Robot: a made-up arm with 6 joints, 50 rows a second.
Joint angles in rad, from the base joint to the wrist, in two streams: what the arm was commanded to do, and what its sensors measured. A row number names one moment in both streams.
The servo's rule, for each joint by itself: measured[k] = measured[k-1] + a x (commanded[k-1-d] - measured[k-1]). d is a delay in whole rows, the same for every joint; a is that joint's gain. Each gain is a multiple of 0.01, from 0.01 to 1. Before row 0 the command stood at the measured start. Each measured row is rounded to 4 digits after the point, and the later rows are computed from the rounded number. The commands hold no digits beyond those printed.
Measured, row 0:
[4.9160, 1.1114, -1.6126, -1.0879, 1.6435, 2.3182]
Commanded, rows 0 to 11:
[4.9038, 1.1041, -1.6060, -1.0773, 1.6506, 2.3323]
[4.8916, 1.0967, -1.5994, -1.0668, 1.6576, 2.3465]
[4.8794, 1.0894, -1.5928, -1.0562, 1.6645, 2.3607]
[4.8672, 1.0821, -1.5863, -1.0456, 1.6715, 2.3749]
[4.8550, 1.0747, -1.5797, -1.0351, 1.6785, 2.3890]
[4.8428, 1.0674, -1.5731, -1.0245, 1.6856, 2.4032]
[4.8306, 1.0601, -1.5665, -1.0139, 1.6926, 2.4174]
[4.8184, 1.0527, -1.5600, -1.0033, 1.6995, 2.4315]
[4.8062, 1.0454, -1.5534, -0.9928, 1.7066, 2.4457]
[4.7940, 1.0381, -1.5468, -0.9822, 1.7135, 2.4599]
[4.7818, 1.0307, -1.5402, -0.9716, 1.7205, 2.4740]
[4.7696, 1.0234, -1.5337, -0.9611, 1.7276, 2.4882]
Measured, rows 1 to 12:
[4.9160, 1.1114, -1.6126, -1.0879, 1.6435, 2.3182]
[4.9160, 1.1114, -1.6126, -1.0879, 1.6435, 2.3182]
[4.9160, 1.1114, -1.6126, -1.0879, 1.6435, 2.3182]
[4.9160, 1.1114, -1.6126, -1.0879, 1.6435, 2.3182]
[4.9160, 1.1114, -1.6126, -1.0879, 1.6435, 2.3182]
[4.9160, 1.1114, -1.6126, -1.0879, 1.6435, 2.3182]
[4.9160, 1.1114, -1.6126, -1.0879, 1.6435, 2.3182]
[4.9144, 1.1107, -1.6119, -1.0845, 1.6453, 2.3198]
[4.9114, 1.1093, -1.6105, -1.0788, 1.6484, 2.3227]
[4.9072, 1.1073, -1.6086, -1.0716, 1.6524, 2.3269]
[4.9020, 1.1048, -1.6061, -1.0633, 1.6572, 2.3322]
[4.8959, 1.1018, -1.6032, -1.0543, 1.6625, 2.3384]
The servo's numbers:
d 7
a 0.13 0.10 0.11 0.32 0.25 0.11

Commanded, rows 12 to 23:
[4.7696, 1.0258, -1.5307, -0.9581, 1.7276, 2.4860]
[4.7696, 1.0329, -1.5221, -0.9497, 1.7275, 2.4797]
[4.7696, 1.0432, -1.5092, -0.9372, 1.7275, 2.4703]
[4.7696, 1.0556, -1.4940, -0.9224, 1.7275, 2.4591]
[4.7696, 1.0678, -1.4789, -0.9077, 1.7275, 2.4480]
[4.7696, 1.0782, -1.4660, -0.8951, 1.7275, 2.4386]
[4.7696, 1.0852, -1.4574, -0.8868, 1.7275, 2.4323]
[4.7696, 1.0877, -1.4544, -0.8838, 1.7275, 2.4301]
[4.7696, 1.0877, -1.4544, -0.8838, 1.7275, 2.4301]
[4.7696, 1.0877, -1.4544, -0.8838, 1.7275, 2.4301]
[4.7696, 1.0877, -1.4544, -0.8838, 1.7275, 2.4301]
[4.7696, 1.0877, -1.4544, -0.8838, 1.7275, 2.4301]
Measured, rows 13 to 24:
[4.8890, 1.0984, -1.5999, -1.0448, 1.6683, 2.3455]
[4.8814, 1.0946, -1.5962, -1.0349, 1.6744, 2.3534]
[4.8732, 1.0904, -1.5922, -1.0248, 1.6807, 2.3620]
[4.8645, 1.0859, -1.5879, -1.0146, 1.6872, 2.3712]
[4.8553, 1.0811, -1.5834, -1.0042, 1.6938, 2.3810]
[4.8457, 1.0761, -1.5786, -0.9938, 1.7005, 2.3912]
[4.8358, 1.0708, -1.5737, -0.9833, 1.7073, 2.4019]
[4.8272, 1.0663, -1.5690, -0.9752, 1.7124, 2.4112]
[4.8197, 1.0630, -1.5638, -0.9670, 1.7162, 2.4187]
[4.8132, 1.0610, -1.5578, -0.9575, 1.7190, 2.4244]
[4.8075, 1.0605, -1.5508, -0.9463, 1.7211, 2.4282]
[4.8026, 1.0612, -1.5429, -0.9339, 1.7227, 2.4304]

